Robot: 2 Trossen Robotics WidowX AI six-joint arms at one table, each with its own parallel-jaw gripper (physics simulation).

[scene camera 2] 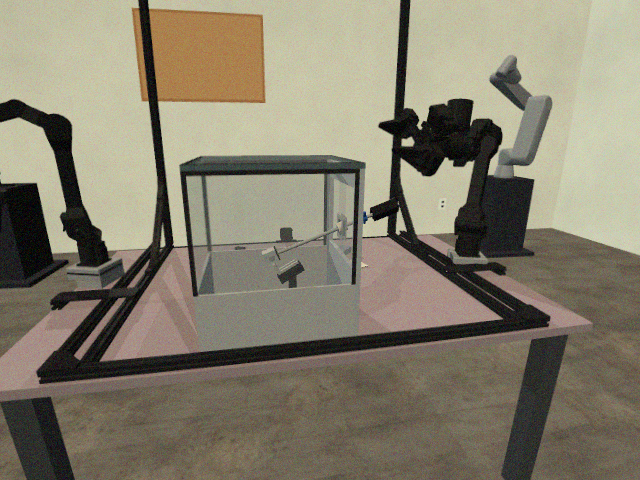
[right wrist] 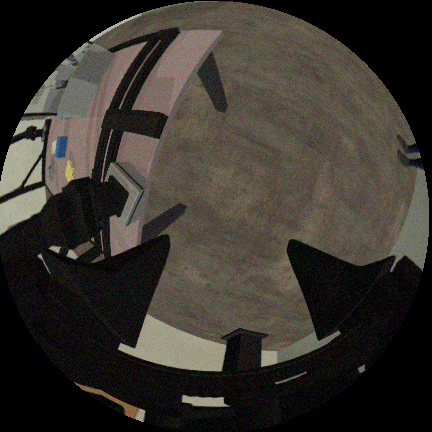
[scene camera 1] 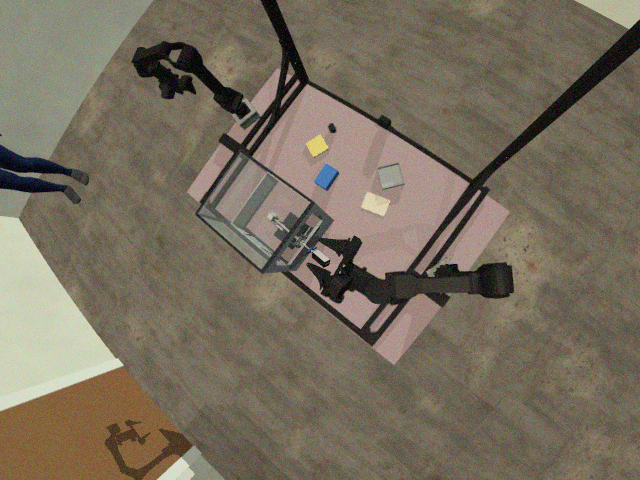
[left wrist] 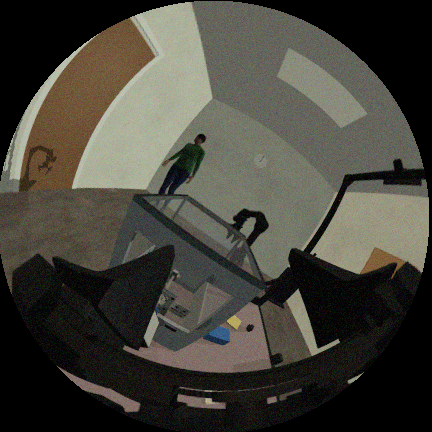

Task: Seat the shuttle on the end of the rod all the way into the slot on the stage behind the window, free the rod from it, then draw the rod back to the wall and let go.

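Seen in the pictures: left gripper, fingertip midpoint: (scene camera 2: 385, 136) (scene camera 1: 312, 251) (left wrist: 233, 253); right gripper, fingertip midpoint: (right wrist: 231, 243) (scene camera 1: 189, 93) (left wrist: 228, 240); left arm's base, origin of the base link: (scene camera 2: 467, 253) (right wrist: 41, 132) (scene camera 1: 445, 275); right arm's base, origin of the base link: (scene camera 2: 94, 262) (right wrist: 114, 195) (scene camera 1: 242, 111).
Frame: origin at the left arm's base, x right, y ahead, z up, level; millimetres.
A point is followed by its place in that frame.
The rod (scene camera 1: 280, 224) (scene camera 2: 310, 239) passes through the window in the clear case's right wall, sloping down inside. Its dark handle (scene camera 1: 321, 257) {y 285, x -319, z 212 mm} (scene camera 2: 384, 208) {y 286, x -337, z 203 mm} and blue collar (scene camera 1: 311, 250) {y 326, x -339, z 188 mm} (scene camera 2: 364, 217) {y 329, x -349, z 184 mm} are outside. The pale shuttle (scene camera 1: 272, 217) {y 521, x -410, z 122 mm} (scene camera 2: 270, 253) {y 524, x -423, z 114 mm} is at the inner end, just above and left of the dark stage (scene camera 2: 290, 271) in scene camera 2, apparently apart from it. My left gripper (scene camera 1: 314, 252) {y 292, x -307, z 357 mm} (scene camera 2: 387, 137) {y 292, x -307, z 357 mm} (left wrist: 233, 253) {y 292, x -307, z 357 mm} is open and empty, high above the handle. Its finger hides most of the rod in the left wrist view. My right gripper (scene camera 1: 180, 94) {y 1257, x -451, z 120 mm} (right wrist: 231, 243) {y 1257, x -451, z 120 mm} is open and empty, off the table.
The glass-topped case (scene camera 1: 279, 178) {y 540, x -283, z 312 mm} (scene camera 2: 279, 317) {y 478, x -533, z 25 mm} (left wrist: 190, 265) {y 376, x -349, z 272 mm} stands on the pink table. A blue block (scene camera 1: 326, 177) {y 573, x -162, z 1 mm} (left wrist: 218, 335) {y 561, x -158, z 1 mm} (right wrist: 61, 147) {y 609, x -170, z -15 mm}, yellow block (scene camera 1: 316, 146) {y 727, x -121, z -29 mm} (left wrist: 234, 322) {y 720, x -106, z -29 mm}, cream block (scene camera 1: 375, 204) {y 375, x -61, z -36 mm} and grey tray (scene camera 1: 390, 176) {y 436, x 54, z -38 mm} lie beyond it. Black frame posts rise at the table's sides.
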